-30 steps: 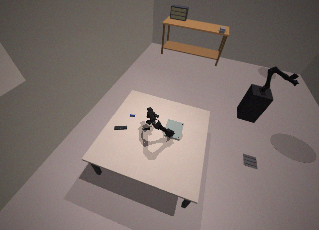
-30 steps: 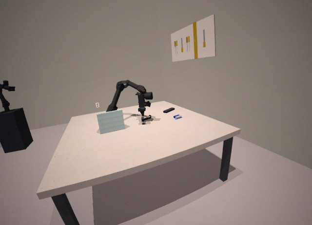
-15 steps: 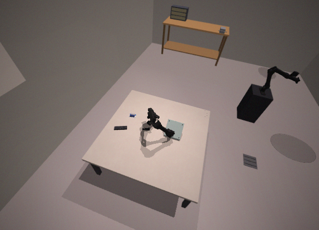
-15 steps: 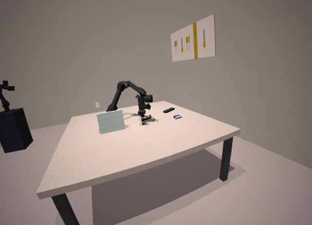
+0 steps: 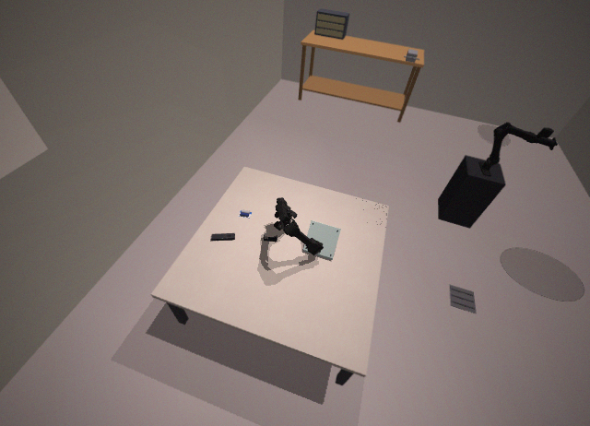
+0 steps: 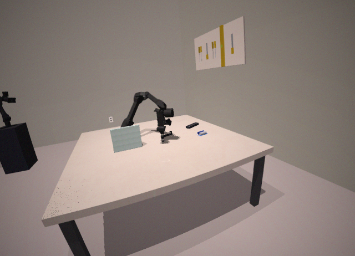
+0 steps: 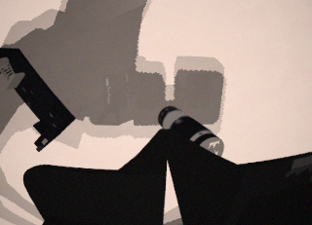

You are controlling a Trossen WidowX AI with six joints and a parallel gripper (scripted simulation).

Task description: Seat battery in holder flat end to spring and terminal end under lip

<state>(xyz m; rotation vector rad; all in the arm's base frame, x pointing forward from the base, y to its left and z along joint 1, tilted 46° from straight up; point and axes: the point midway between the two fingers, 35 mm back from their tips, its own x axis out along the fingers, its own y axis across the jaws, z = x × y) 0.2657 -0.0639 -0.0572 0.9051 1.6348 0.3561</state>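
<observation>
Now: the battery 1 cm behind my gripper tip, 1 cm to the right of it and 1 cm below it.
</observation>
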